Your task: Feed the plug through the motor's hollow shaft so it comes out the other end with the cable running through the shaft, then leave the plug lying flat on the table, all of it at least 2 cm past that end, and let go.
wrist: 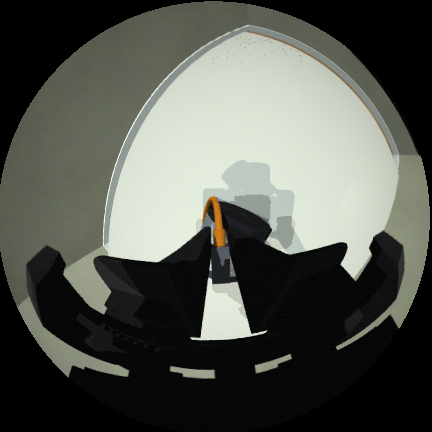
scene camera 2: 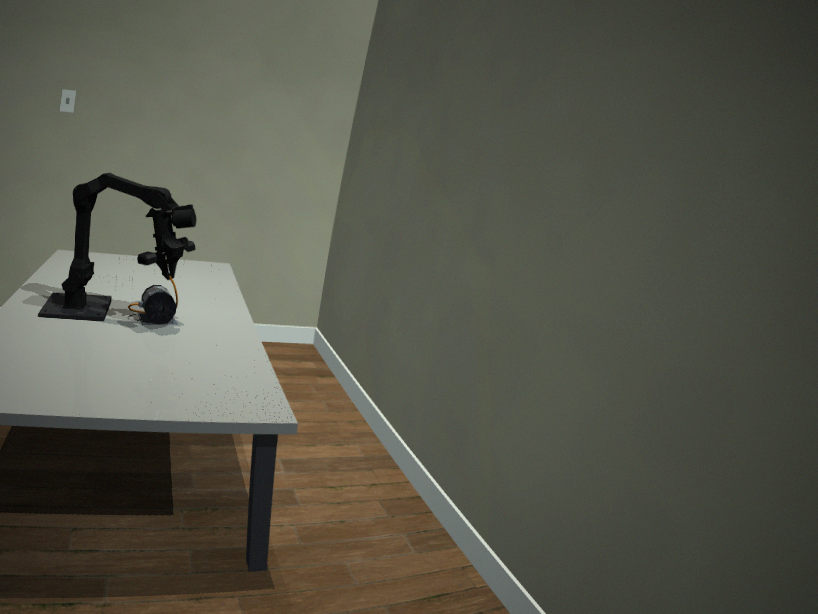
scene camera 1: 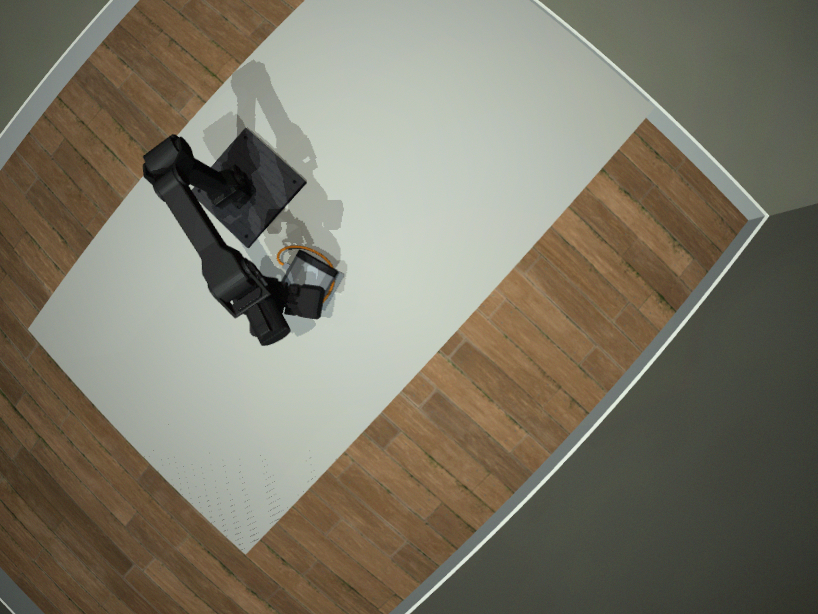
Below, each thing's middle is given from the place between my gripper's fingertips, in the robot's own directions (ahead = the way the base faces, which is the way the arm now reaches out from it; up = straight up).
Right now my hand is 2 cm past the dark plug [wrist: 220, 259], 2 cm to the right of it and 1 cm below it.
